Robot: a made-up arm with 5 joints.
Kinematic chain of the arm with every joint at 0, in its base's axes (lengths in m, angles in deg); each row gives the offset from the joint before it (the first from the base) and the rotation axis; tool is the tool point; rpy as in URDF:
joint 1: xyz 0.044 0 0.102 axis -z
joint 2: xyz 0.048 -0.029 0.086 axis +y
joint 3: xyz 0.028 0 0.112 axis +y
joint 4: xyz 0.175 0 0.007 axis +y
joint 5: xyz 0.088 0.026 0 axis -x
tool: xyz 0 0 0 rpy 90 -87.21 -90
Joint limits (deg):
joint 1: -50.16..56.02
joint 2: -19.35..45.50
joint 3: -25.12..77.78
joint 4: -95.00..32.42
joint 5: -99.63..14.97
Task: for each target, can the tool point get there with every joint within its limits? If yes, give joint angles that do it. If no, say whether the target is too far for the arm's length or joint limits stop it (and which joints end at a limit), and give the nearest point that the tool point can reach.
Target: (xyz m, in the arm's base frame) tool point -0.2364 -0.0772 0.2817
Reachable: no: joint limits stop it (at a limit: joint 2, joint 3, joint 4) | nearest point 0.0218 -0.0061 0.0602 | short by 0.348 m
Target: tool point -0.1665 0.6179 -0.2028
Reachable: no: too far | nearest point 0.2071 0.1908 0.0046 | short by 0.604 m
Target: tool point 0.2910 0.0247 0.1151
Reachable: yes | joints -6.40 1.93 60.82 -41.73 -58.44
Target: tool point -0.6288 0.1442 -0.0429
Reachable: no: too far | nearest point 0.0214 0.0048 0.0602 | short by 0.673 m
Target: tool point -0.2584 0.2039 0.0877
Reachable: no: joint limits stop it (at a limit: joint 2, joint 3, joint 4) | nearest point 0.0249 0.0129 0.0602 | short by 0.343 m
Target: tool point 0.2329 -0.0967 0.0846
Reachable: yes | joints 26.30 29.33 63.71 -85.10 -41.68
